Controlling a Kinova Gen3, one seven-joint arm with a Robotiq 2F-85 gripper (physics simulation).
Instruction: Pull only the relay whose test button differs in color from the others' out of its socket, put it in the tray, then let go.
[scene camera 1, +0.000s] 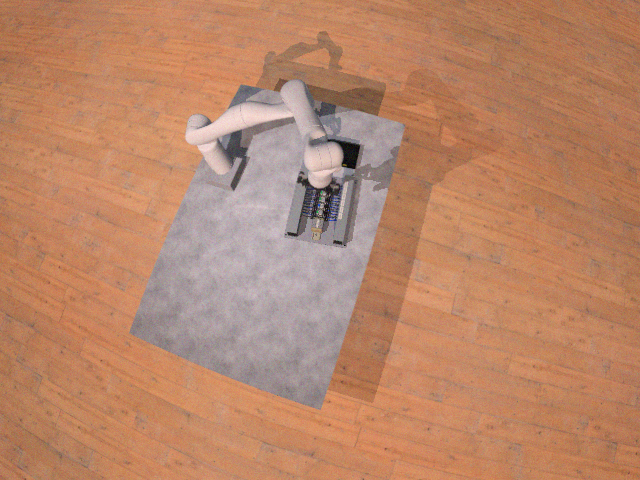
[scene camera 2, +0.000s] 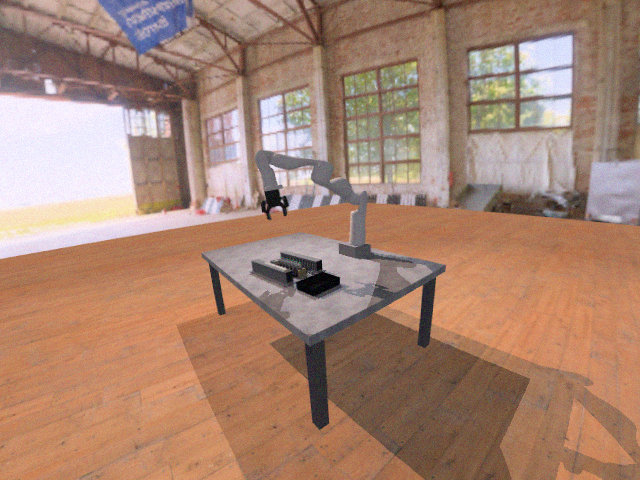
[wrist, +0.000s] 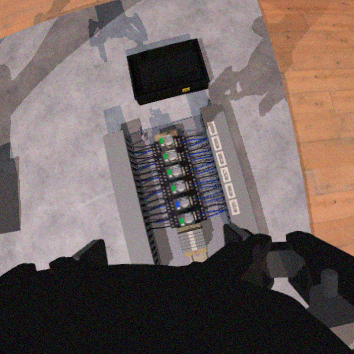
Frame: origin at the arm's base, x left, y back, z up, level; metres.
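Seen in the pictures: gripper, fingertip midpoint: (scene camera 2: 277, 218) (wrist: 164, 245); arm's base at its link origin: (scene camera 1: 223, 165) (scene camera 2: 356, 244).
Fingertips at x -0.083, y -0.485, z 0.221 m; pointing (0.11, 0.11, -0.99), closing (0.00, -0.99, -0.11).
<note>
Offsets run from my fingertips to a thing's top centre. "spot": to the spot under its first point. Level surfaces: height alone.
The relay with the blue test button {dy +0.000, dx +0.024, dz -0.212 m} (wrist: 183, 203) sits in its socket in a row of relays, second from the end nearest my gripper in the wrist view. The other relays, such as the end one {dy -0.004, dx -0.005, dz -0.212 m} (wrist: 187, 219) and the far one {dy +0.015, dx +0.143, dz -0.212 m} (wrist: 167, 141), have green buttons. The black tray {dy -0.001, dx +0.316, dz -0.246 m} (scene camera 1: 352, 155) (scene camera 2: 323, 289) (wrist: 165, 95) stands beyond the far end of the row in the wrist view and looks empty. My gripper (scene camera 2: 277, 214) (wrist: 164, 245) is open and empty, high above the relay panel. In scene camera 1 the arm partly covers the panel.
Grey wire ducts {dy +0.098, dx +0.026, dz -0.218 m} (wrist: 119, 185) {dy -0.095, dx +0.051, dz -0.218 m} (wrist: 235, 180) flank the relay row, with blue and black wires running to the sockets. White labels {spot: dy -0.084, dx +0.063, dz -0.218 m} (wrist: 225, 175) line the right duct. A ribbed terminal block {dy -0.010, dx -0.051, dz -0.235 m} (wrist: 191, 241) sits at the row's near end. The arm's base (scene camera 2: 354, 250) stands on the grey table {dz -0.281 m} (scene camera 1: 232, 289).
</note>
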